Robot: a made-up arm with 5 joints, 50 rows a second.
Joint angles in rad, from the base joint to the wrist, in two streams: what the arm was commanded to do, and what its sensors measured. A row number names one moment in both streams.
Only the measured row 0 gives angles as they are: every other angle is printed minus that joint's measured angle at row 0.
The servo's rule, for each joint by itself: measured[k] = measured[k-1] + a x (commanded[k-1-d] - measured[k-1]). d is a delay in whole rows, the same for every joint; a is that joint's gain. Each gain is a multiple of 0.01, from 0.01 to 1. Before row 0 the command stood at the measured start. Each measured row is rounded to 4 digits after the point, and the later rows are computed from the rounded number. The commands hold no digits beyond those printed.
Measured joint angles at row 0:
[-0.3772 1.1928 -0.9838 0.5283 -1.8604]
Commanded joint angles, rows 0 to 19:
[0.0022 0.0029 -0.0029 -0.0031 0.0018]
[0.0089 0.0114 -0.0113 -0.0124 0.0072]
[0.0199 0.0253 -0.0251 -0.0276 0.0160]
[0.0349 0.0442 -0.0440 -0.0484 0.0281]
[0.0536 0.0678 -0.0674 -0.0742 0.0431]
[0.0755 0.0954 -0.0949 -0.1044 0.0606]
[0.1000 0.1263 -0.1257 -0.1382 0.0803]
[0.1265 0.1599 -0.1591 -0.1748 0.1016]
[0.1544 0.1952 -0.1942 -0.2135 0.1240]
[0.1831 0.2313 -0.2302 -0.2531 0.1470]
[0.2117 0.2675 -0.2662 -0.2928 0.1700]
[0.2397 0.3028 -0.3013 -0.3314 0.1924]
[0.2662 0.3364 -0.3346 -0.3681 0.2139]
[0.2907 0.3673 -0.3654 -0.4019 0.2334]
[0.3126 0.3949 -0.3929 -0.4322 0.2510]
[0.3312 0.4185 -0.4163 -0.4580 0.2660]
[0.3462 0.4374 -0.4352 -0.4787 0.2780]
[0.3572 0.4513 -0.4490 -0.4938 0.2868]
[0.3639 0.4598 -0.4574 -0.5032 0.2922]
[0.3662 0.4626 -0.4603 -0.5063 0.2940]
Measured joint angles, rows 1 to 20:
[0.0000 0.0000 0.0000 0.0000 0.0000]
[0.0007 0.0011 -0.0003 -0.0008 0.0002]
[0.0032 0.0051 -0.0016 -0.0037 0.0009]
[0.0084 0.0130 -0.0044 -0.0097 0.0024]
[0.0166 0.0252 -0.0092 -0.0194 0.0050]
[0.0281 0.0418 -0.0162 -0.0331 0.0088]
[0.0428 0.0627 -0.0256 -0.0509 0.0140]
[0.0605 0.0875 -0.0376 -0.0727 0.0206]
[0.0810 0.1157 -0.0522 -0.0982 0.0287]
[0.1038 0.1467 -0.0692 -0.1270 0.0382]
[0.1284 0.1797 -0.0885 -0.1585 0.0491]
[0.1542 0.2139 -0.1098 -0.1921 0.0612]
[0.1807 0.2486 -0.1328 -0.2269 0.0743]
[0.2072 0.2828 -0.1570 -0.2622 0.0883]
[0.2331 0.3158 -0.1820 -0.2971 0.1028]
[0.2577 0.3466 -0.2073 -0.3309 0.1176]
[0.2805 0.3746 -0.2324 -0.3627 0.1324]
[0.3009 0.3991 -0.2567 -0.3917 0.1470]
[0.3184 0.4195 -0.2798 -0.4172 0.1610]
[0.3325 0.4352 -0.3011 -0.4387 0.1741]
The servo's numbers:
d 1
a 0.31 0.39 0.12 0.25 0.10

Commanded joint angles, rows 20 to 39:
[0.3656 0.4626 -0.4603 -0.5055 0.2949]
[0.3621 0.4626 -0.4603 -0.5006 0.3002]
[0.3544 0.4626 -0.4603 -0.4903 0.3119]
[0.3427 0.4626 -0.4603 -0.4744 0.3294]
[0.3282 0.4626 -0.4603 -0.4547 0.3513]
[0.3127 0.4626 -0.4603 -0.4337 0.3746]
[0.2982 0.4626 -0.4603 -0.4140 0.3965]
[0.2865 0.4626 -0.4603 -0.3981 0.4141]
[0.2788 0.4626 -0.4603 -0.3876 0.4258]
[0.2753 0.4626 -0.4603 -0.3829 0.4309]
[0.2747 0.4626 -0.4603 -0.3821 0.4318]
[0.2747 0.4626 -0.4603 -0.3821 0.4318]
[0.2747 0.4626 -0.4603 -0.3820 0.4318]
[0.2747 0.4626 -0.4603 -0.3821 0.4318]
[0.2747 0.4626 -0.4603 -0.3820 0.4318]
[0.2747 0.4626 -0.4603 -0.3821 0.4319]
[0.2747 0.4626 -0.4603 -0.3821 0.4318]
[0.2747 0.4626 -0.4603 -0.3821 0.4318]
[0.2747 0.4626 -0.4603 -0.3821 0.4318]
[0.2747 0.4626 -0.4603 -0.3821 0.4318]
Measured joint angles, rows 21 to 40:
[0.3429 0.4459 -0.3202 -0.4556 0.1861]
[0.3499 0.4524 -0.3370 -0.4681 0.1970]
[0.3537 0.4564 -0.3518 -0.4762 0.2073]
[0.3539 0.4588 -0.3648 -0.4797 0.2178]
[0.3504 0.4603 -0.3763 -0.4784 0.2290]
[0.3435 0.4612 -0.3864 -0.4725 0.2412]
[0.3340 0.4617 -0.3953 -0.4628 0.2545]
[0.3229 0.4621 -0.4031 -0.4506 0.2687]
[0.3116 0.4623 -0.4100 -0.4375 0.2832]
[0.3014 0.4624 -0.4160 -0.4250 0.2975]
[0.2933 0.4625 -0.4213 -0.4145 0.3108]
[0.2875 0.4625 -0.4260 -0.4064 0.3229]
[0.2835 0.4625 -0.4301 -0.4003 0.3338]
[0.2808 0.4625 -0.4337 -0.3957 0.3436]
[0.2789 0.4625 -0.4369 -0.3923 0.3524]
[0.2776 0.4625 -0.4397 -0.3897 0.3603]
[0.2767 0.4625 -0.4422 -0.3878 0.3675]
[0.2761 0.4625 -0.4444 -0.3864 0.3739]
[0.2757 0.4625 -0.4463 -0.3853 0.3797]
[0.2754 0.4625 -0.4480 -0.3845 0.3849]

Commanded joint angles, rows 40 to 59:
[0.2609 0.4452 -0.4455 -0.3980 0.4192]
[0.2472 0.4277 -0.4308 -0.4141 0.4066]
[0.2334 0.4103 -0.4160 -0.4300 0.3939]
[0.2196 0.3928 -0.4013 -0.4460 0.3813]
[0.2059 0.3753 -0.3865 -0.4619 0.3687]
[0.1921 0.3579 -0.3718 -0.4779 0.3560]
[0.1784 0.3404 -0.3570 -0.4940 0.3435]
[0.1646 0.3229 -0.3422 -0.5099 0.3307]
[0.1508 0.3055 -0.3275 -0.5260 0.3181]
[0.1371 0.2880 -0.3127 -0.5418 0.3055]
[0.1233 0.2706 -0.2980 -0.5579 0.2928]
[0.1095 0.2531 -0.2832 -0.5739 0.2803]
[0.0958 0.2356 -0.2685 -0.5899 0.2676]
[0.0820 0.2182 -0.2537 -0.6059 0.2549]
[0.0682 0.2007 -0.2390 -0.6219 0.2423]
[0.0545 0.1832 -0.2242 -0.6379 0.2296]
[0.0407 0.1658 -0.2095 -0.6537 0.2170]
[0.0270 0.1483 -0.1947 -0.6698 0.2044]
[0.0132 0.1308 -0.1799 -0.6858 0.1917]
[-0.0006 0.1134 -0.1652 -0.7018 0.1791]
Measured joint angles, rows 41 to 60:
[0.2752 0.4625 -0.4495 -0.3839 0.3896]
[0.2708 0.4558 -0.4490 -0.3874 0.3926]
[0.2635 0.4448 -0.4468 -0.3941 0.3940]
[0.2542 0.4313 -0.4431 -0.4031 0.3940]
[0.2435 0.4163 -0.4381 -0.4138 0.3927]
[0.2318 0.4003 -0.4319 -0.4258 0.3903]
[0.2195 0.3838 -0.4247 -0.4388 0.3869]
[0.2068 0.3669 -0.4166 -0.4526 0.3826]
[0.1937 0.3497 -0.4077 -0.4669 0.3774]
[0.1804 0.3325 -0.3981 -0.4817 0.3715]
[0.1670 0.3151 -0.3879 -0.4967 0.3649]
[0.1535 0.2977 -0.3771 -0.5120 0.3577]
[0.1399 0.2803 -0.3658 -0.5275 0.3500]
[0.1262 0.2629 -0.3541 -0.5431 0.3418]
[0.1125 0.2455 -0.3421 -0.5588 0.3331]
[0.0988 0.2280 -0.3297 -0.5746 0.3240]
[0.0851 0.2105 -0.3170 -0.5904 0.3146]
[0.0713 0.1931 -0.3041 -0.6062 0.3048]
[0.0576 0.1756 -0.2910 -0.6221 0.2948]
[0.0438 0.1581 -0.2777 -0.6380 0.2845]

